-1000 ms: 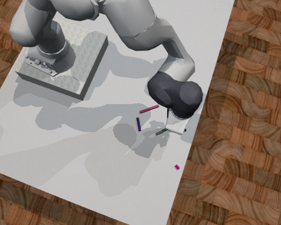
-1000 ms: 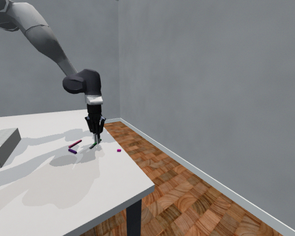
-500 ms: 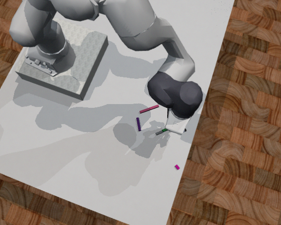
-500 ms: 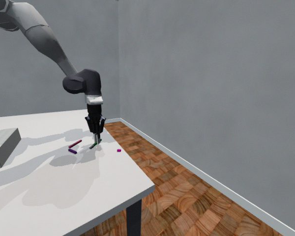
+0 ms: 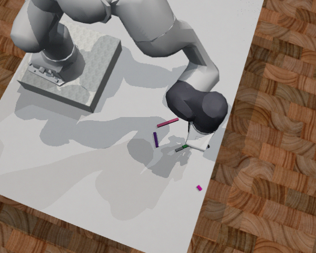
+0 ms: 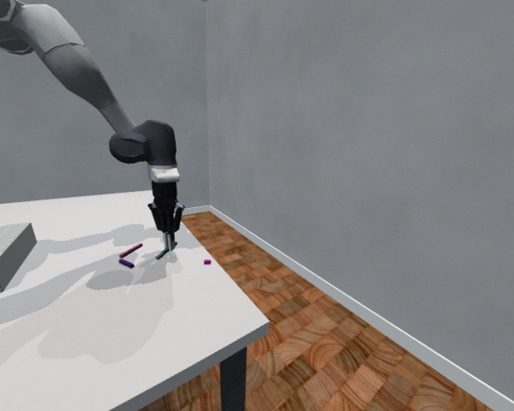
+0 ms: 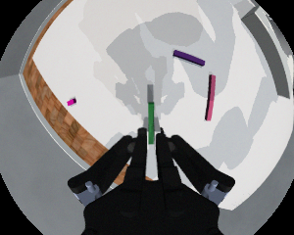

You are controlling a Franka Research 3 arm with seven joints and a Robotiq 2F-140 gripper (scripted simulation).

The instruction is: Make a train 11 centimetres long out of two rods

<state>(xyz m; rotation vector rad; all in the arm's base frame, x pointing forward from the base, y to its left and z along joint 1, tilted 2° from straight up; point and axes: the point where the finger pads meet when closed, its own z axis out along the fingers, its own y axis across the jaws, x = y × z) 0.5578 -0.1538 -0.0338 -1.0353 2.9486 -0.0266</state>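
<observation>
Now: hand 3 cm above the green rod. From my hand the other things lie so: grey rod 4 cm behind, 4 cm to the right, 3 cm below; pink rod 11 cm behind, 6 cm to the left, 3 cm below; purple rod 14 cm behind, 2 cm to the right, 3 cm below.
</observation>
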